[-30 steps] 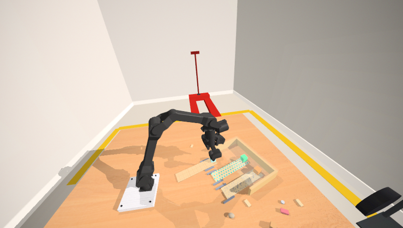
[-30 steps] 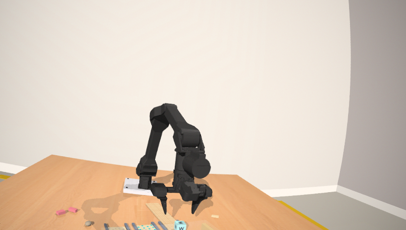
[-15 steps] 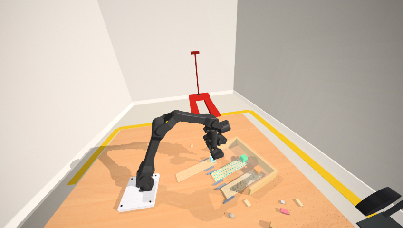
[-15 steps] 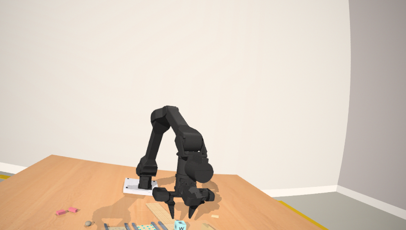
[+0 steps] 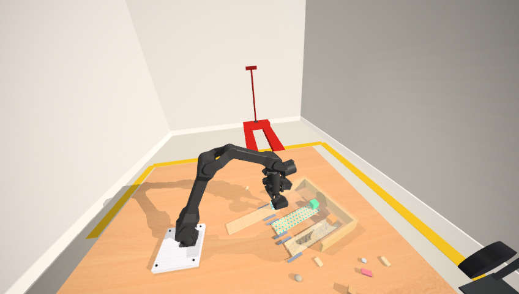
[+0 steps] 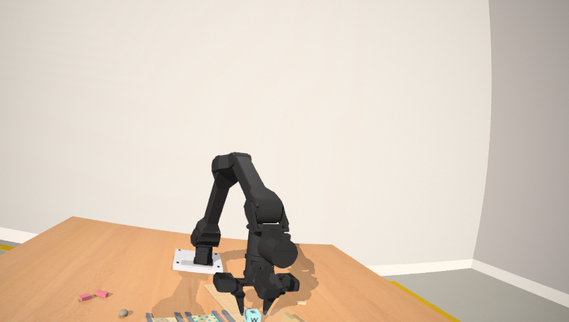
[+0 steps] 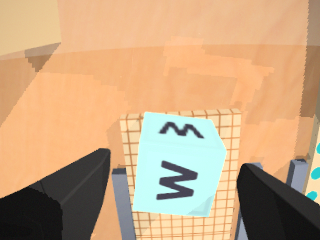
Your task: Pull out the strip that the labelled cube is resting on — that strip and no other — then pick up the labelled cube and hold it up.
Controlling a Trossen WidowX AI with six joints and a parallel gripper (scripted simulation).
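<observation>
My gripper tip is 10 mm above the labelled cube. The rest, counted from my gripper tip: stone: 300 mm to the right, 20 mm below, 20 mm ahead.
</observation>
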